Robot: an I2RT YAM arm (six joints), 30 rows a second.
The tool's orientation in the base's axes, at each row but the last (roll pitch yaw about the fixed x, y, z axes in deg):
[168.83, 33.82, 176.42]
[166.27, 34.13, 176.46]
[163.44, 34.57, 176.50]
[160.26, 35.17, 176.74]
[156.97, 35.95, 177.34]
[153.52, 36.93, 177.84]
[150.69, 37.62, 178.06]
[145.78, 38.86, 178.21]
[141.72, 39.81, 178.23]
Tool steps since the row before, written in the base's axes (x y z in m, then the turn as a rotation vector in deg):
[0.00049, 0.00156, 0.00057, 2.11, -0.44, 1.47]
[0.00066, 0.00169, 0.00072, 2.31, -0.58, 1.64]
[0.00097, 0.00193, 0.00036, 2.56, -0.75, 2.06]
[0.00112, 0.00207, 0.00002, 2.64, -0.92, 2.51]
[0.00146, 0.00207, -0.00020, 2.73, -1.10, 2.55]
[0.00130, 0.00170, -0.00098, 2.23, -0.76, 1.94]
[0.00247, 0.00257, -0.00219, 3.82, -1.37, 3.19]
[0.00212, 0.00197, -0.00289, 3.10, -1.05, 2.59]
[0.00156, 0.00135, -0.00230, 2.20, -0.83, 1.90]
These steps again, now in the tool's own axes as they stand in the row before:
[-0.00064, 0.00161, 0.00006, -2.59, -0.30, -0.09]
[-0.00086, 0.00175, 0.00013, -2.86, -0.41, -0.15]
[-0.00090, 0.00185, 0.00074, -3.31, -0.50, -0.38]
[-0.00083, 0.00182, 0.00125, -3.64, -0.55, -0.73]
[-0.00099, 0.00159, 0.00172, -3.75, -0.73, -0.78]
[-0.00040, 0.00088, 0.00214, -2.97, -0.52, -0.48]
[-0.00055, 0.00075, 0.00408, -5.01, -1.00, -0.75]
[0.00021, -0.00031, 0.00407, -4.06, -0.76, -0.58]
[0.00031, -0.00060, 0.00302, -2.93, -0.58, -0.50]

